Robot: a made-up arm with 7 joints. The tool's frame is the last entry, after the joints. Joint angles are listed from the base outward.
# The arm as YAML. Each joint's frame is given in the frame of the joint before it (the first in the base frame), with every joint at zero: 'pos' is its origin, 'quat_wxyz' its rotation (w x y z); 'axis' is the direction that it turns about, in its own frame. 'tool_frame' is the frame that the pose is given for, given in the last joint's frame.
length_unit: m
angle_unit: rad
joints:
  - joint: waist
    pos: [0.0, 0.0, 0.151]
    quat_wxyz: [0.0, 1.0, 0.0, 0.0]
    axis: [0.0, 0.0, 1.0]
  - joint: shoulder
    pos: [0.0, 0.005, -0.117]
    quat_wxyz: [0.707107, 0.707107, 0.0, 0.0]
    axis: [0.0, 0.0, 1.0]
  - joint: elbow
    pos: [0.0, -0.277, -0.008]
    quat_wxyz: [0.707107, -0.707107, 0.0, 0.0]
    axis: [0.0, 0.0, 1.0]
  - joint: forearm
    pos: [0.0, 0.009, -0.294]
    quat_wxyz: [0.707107, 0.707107, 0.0, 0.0]
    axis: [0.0, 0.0, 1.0]
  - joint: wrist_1
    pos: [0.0, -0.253, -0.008]
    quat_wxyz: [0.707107, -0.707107, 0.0, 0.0]
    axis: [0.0, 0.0, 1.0]
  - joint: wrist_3
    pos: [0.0, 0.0, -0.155]
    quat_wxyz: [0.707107, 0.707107, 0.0, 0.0]
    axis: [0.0, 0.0, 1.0]
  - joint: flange
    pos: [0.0, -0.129, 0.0]
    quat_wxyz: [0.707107, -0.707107, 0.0, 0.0]
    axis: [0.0, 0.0, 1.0]
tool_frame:
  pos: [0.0, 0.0, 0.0]
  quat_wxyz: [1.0, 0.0, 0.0, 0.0]
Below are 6 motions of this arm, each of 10 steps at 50 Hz.
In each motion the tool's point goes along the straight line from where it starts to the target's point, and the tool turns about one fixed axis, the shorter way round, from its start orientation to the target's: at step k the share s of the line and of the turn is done. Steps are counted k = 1, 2, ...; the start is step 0. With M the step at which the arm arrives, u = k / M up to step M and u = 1 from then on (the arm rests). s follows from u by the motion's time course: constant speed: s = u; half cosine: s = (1 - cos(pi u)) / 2; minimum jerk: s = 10 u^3 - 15 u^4 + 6 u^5.
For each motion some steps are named. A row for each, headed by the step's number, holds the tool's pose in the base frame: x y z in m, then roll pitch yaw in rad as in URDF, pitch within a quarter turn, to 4 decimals.
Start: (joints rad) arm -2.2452 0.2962 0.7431 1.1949 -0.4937 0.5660 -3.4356
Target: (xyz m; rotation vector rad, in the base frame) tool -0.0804 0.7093 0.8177 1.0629 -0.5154 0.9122
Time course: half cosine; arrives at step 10
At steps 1, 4, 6, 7, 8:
1: -0.0888 0.6600 0.8299 0.9454 -0.8621 0.6516
4: -0.0860 0.6762 0.8259 0.9252 -0.8551 0.6385
6: -0.0834 0.6918 0.8220 0.9058 -0.8485 0.6258
7: -0.0822 0.6989 0.8203 0.8970 -0.8456 0.6200
8: -0.0812 0.7045 0.8189 0.8901 -0.8432 0.6154

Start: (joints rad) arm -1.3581 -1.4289 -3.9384 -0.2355 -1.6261 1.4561 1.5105
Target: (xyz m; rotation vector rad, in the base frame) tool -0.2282 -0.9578 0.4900 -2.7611 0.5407 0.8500
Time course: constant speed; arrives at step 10
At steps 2, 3, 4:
2: -0.1941 -0.9361 0.5446 2.9847 0.6530 -0.5107
3: -0.1984 -0.9389 0.5378 3.0179 0.6497 -0.4903
4: -0.2026 -0.9416 0.5309 3.0509 0.6459 -0.4700

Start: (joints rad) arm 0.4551 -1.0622 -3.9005 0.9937 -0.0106 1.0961 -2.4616
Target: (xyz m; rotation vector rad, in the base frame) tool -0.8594 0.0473 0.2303 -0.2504 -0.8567 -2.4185
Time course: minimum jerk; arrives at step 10
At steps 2, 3, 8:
2: -0.8592 0.0696 0.3206 0.4847 -0.4761 -2.6542
3: -0.8592 0.0671 0.3105 0.4969 -0.4623 -2.6546
8: -0.8594 0.0487 0.2359 0.5853 -0.3605 -2.6521

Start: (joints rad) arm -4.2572 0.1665 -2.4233 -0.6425 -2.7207 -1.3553 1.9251
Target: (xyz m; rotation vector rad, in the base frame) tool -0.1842 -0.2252 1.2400 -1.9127 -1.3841 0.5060
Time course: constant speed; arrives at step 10
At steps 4, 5, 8, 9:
4: -0.2008 -0.2508 1.2247 -2.3599 -0.1341 1.3074
5: -0.1981 -0.2465 1.2272 -2.3512 -0.1273 1.2914
8: -0.1897 -0.2337 1.2349 -2.3257 -0.1059 1.2439
9: -0.1870 -0.2295 1.2374 -2.3175 -0.0986 1.2282

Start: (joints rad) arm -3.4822 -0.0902 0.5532 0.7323 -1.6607 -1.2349 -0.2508
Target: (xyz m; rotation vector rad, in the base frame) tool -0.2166 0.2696 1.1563 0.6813 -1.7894 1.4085
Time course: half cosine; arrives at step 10
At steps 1, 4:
1: -0.2009 0.2407 1.1796 -1.9632 -1.1303 -2.7260
4: -0.2061 0.2502 1.1720 -1.8741 -1.0764 -2.9099

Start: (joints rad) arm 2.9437 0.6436 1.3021 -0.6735 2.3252 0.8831 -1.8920
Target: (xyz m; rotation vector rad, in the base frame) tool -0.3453 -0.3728 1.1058 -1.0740 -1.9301 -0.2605
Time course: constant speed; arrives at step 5
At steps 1, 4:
1: -0.3354 -0.3803 1.1060 -2.7824 -0.8928 1.9870
4: -0.3428 -0.3747 1.1058 -2.7823 -0.8943 1.9609

